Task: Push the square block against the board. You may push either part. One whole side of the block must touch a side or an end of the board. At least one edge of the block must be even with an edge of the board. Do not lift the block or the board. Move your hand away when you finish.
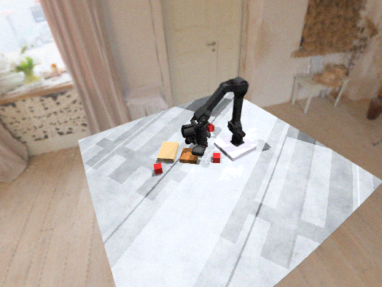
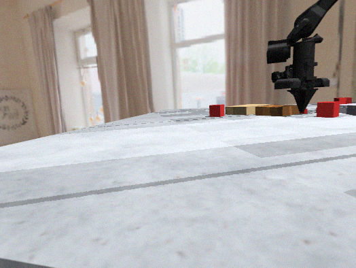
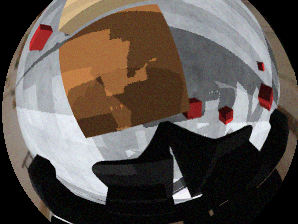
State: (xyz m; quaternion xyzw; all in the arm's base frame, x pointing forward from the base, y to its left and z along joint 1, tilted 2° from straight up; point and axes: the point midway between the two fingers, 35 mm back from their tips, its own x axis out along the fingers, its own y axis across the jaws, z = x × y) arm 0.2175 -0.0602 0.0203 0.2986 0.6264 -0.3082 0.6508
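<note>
Now: the square block 7 cm ahead of my gripper tip, 3 cm to the right of it and 1 cm above it. The rest, counted from my gripper tip: pale wooden board: 15 cm ahead, 13 cm to the right, 1 cm above.
</note>
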